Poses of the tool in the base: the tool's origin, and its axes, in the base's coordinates. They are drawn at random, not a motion.
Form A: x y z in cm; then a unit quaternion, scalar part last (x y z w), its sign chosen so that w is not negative.
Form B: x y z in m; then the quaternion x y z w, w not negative. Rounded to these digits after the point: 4 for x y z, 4 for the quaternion.
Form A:
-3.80 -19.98 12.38 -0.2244 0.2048 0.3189 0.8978
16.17 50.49 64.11 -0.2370 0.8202 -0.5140 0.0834
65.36 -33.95 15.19 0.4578 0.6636 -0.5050 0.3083
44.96 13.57 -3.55 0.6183 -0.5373 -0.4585 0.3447
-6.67 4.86 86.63 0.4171 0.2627 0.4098 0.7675
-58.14 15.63 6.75 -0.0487 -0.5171 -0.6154 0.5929
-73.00 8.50 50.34 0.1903 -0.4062 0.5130 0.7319
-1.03 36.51 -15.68 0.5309 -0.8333 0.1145 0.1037
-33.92 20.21 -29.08 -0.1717 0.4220 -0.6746 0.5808
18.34 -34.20 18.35 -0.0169 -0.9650 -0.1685 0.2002
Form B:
-0.0380 -0.1998 0.1238 -0.2244 0.2048 0.3189 0.8978
0.1617 0.5049 0.6411 -0.2370 0.8202 -0.5140 0.0834
0.6536 -0.3395 0.1519 0.4578 0.6636 -0.5050 0.3083
0.4496 0.1357 -0.0355 0.6183 -0.5373 -0.4585 0.3447
-0.0667 0.0486 0.8663 0.4171 0.2627 0.4098 0.7675
-0.5814 0.1563 0.0675 -0.0487 -0.5171 -0.6154 0.5929
-0.7300 0.0850 0.5034 0.1903 -0.4062 0.5130 0.7319
-0.0103 0.3651 -0.1568 0.5309 -0.8333 0.1145 0.1037
-0.3392 0.2021 -0.2908 -0.1717 0.4220 -0.6746 0.5808
0.1834 -0.3420 0.1835 -0.0169 -0.9650 -0.1685 0.2002

